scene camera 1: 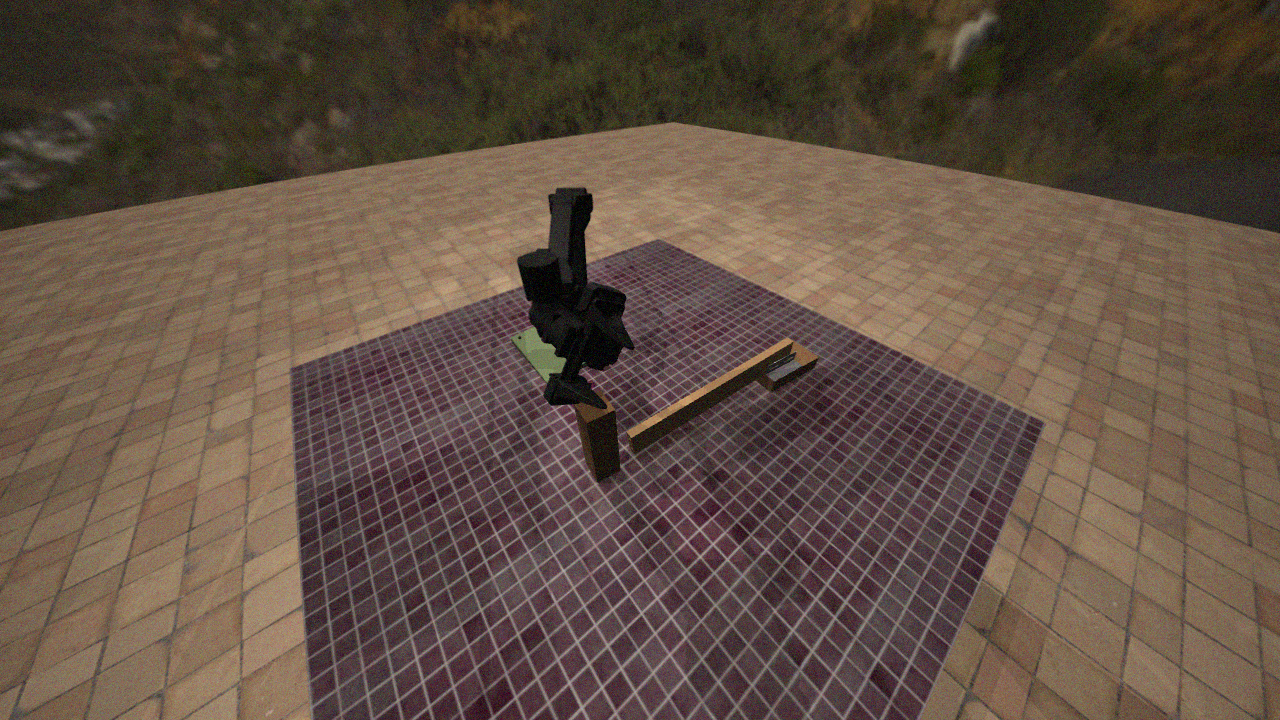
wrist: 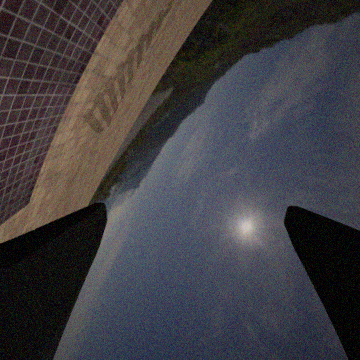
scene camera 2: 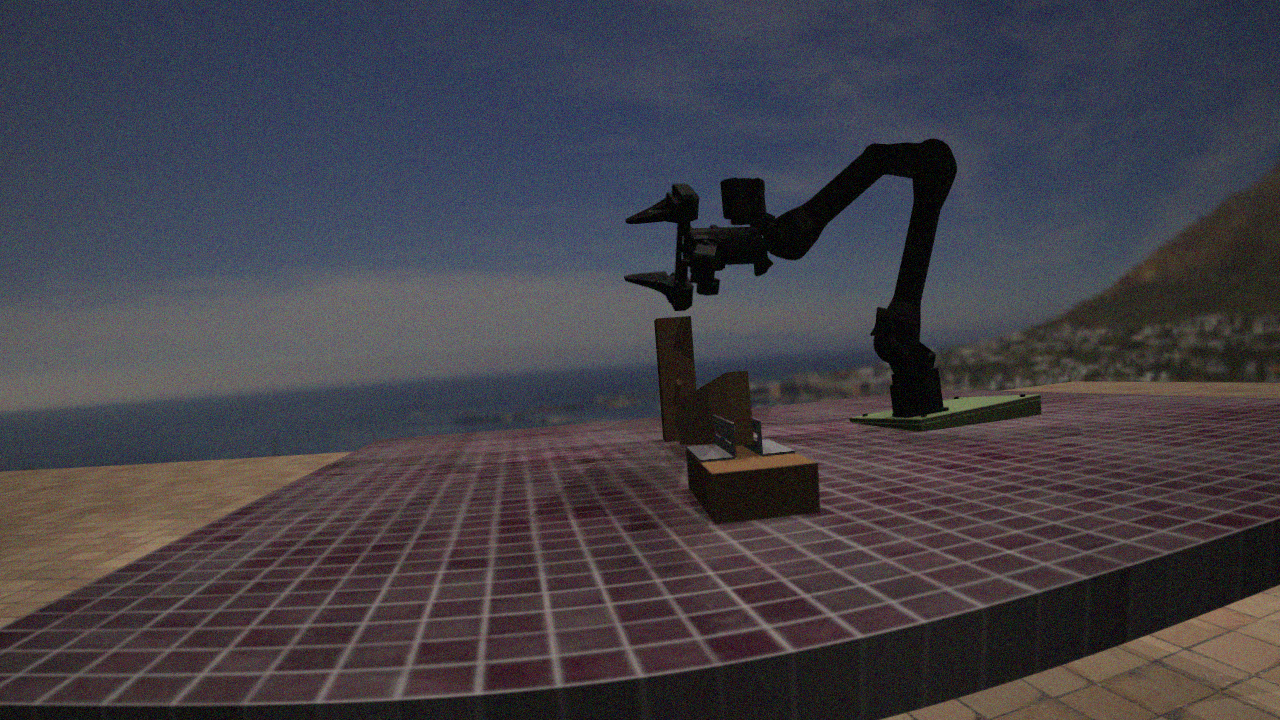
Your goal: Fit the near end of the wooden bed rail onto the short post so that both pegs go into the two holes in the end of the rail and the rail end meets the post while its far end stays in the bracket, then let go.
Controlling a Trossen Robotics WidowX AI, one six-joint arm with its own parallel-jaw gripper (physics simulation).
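Frame: origin at the arm's base, x ahead, y left, z up, level; millimetres.
Seen in the pictures: gripper, fingertip midpoint: (scene camera 1: 617, 379) (wrist: 197, 213) (scene camera 2: 625, 250); arm's base, origin of the base link: (scene camera 2: 920, 413).
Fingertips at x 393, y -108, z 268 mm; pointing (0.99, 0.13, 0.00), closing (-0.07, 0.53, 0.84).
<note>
Offsets run from my fingertips to a thing's top centre. "spot": to the spot under its first point. Level surfaces: height alone.
The wooden bed rail (scene camera 1: 707, 399) (scene camera 2: 729, 407) slopes down from the low block to its near end, which lies low beside the short post @[spot: dx -37, dy -24, dz -181 mm] (scene camera 1: 600, 447) (scene camera 2: 675, 367) with a small gap between them in scene camera 1. The post stands upright. The rail's far end sits at the metal bracket @[dx -64, dy +459, dz -219 mm] (scene camera 1: 785, 368) (scene camera 2: 724, 436). Pegs and holes are too small to make out. My gripper (scene camera 1: 616, 376) (scene camera 2: 625, 248) (wrist: 197, 213) is open and empty, above the post's top, its fingers pointing sideways. Rail and post do not show in the wrist view.
The low wooden block @[dx -64, dy +490, dz -248 mm] (scene camera 1: 808, 360) (scene camera 2: 760, 492) carries the bracket. The green base plate (scene camera 1: 535, 351) (scene camera 2: 984, 410) under my arm lies behind the post in scene camera 1. The purple tiled surface @[dz -284 mm] (scene camera 1: 537, 582) (scene camera 2: 501, 582) (wrist: 30, 75) bears everything and has a raised edge.
</note>
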